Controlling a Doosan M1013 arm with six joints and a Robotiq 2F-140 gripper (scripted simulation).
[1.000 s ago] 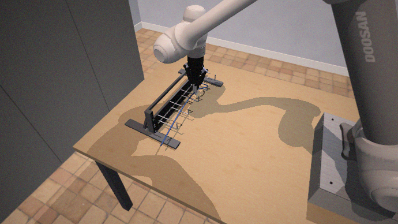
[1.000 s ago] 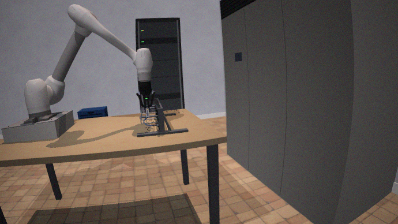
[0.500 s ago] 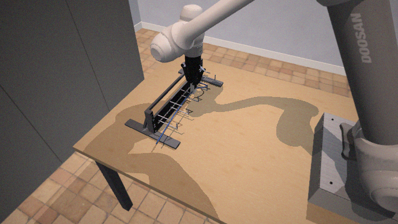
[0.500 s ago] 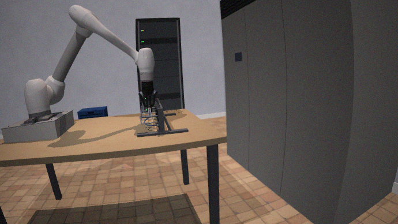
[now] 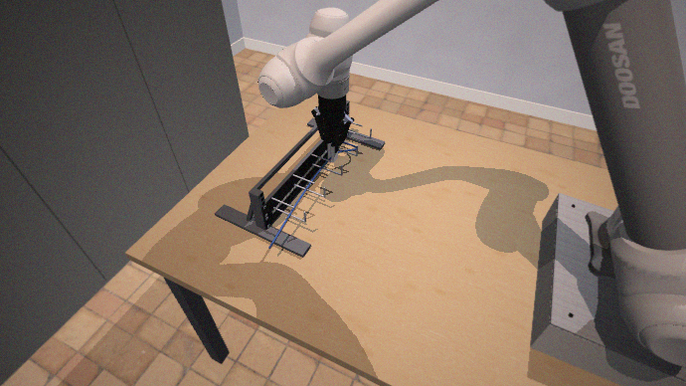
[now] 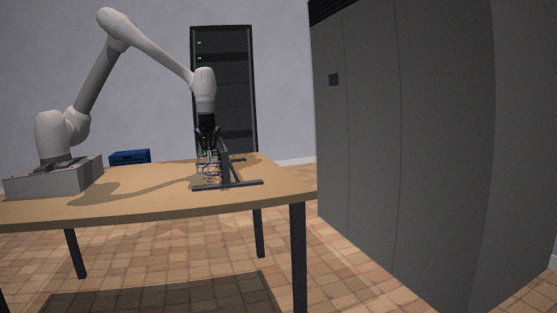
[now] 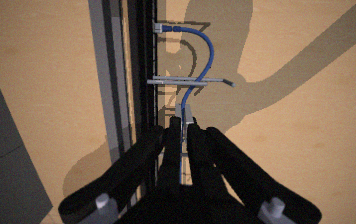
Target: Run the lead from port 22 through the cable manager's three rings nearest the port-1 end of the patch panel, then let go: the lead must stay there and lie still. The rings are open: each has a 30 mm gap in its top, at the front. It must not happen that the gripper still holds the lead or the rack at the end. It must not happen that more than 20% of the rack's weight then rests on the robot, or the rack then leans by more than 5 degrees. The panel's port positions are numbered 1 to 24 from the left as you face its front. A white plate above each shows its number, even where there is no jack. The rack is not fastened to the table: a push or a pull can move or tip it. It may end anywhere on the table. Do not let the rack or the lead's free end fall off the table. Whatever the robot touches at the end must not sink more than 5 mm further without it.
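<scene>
My hand is 6 cm short of the rack, 4 cm to the right of it and 2 cm above it.
</scene>
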